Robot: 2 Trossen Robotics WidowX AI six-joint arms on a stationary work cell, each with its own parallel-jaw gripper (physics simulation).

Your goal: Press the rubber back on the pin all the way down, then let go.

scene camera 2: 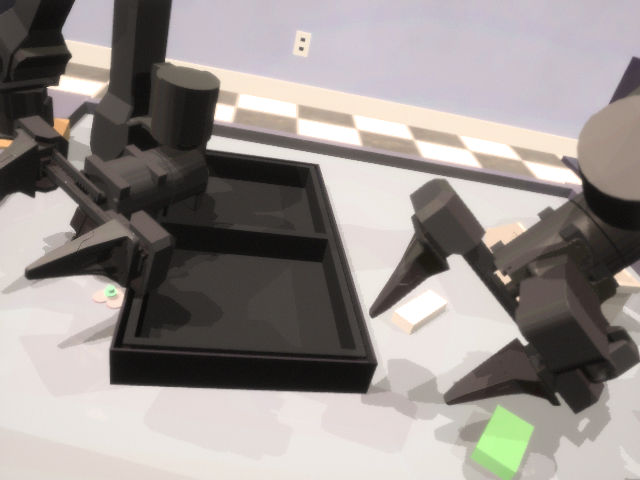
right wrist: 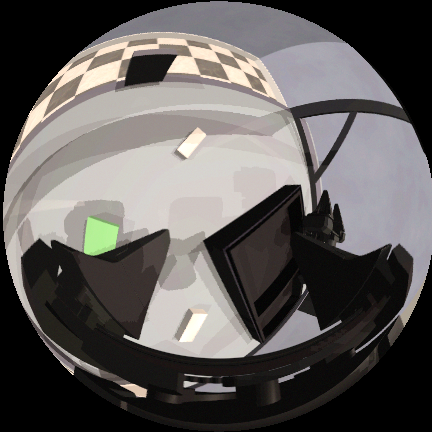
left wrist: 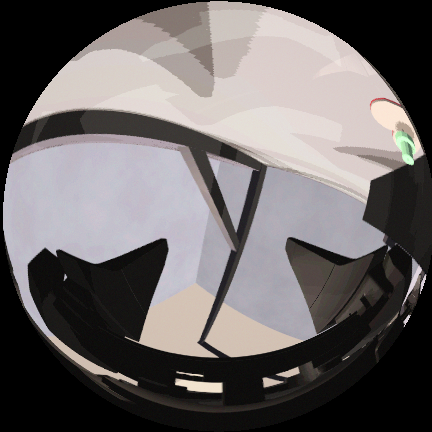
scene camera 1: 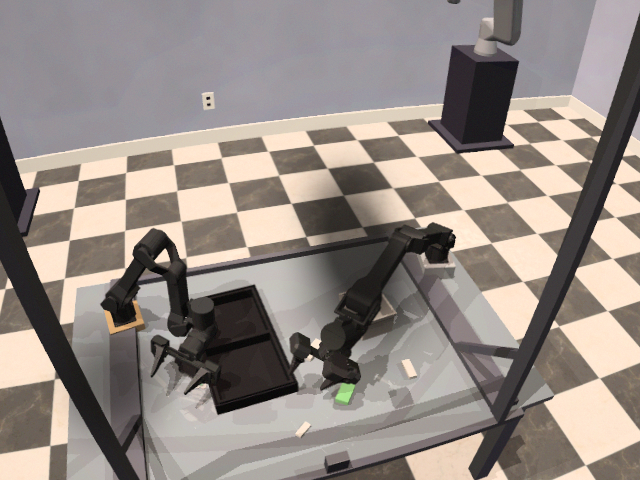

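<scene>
There's a black two-compartment tray here, and what I see of it at (scene camera 1: 254, 368) is the same spot as (right wrist: 262, 262).
</scene>
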